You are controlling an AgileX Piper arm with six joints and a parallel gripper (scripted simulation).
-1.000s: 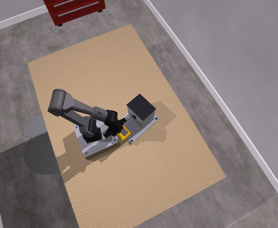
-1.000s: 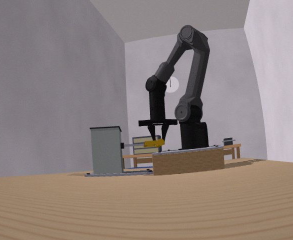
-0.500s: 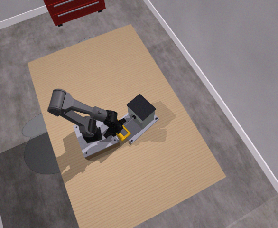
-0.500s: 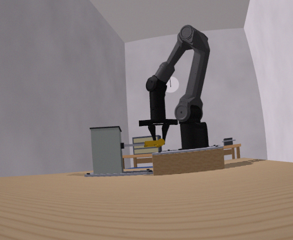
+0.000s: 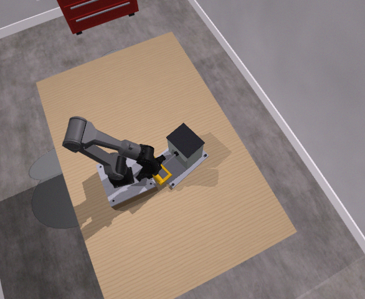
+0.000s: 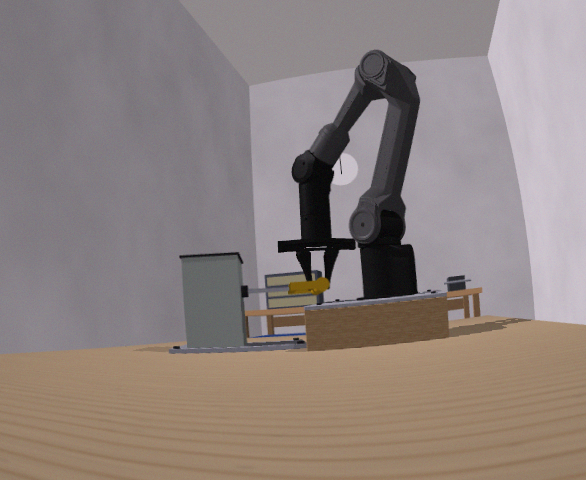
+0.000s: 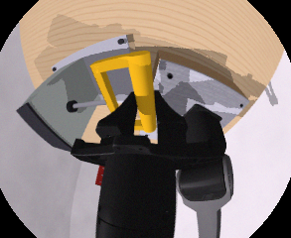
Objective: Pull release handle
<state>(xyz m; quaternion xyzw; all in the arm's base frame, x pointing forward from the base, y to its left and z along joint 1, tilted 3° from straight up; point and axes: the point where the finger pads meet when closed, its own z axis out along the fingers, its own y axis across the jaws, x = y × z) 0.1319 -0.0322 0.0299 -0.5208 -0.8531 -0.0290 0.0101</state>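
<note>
Now: the release handle 5 cm ahead of my hand and 3 cm to the left of it. The rest, counted from my hand: grey baseplate: 14 cm ahead, 10 cm below, 7 cm to the left.
</note>
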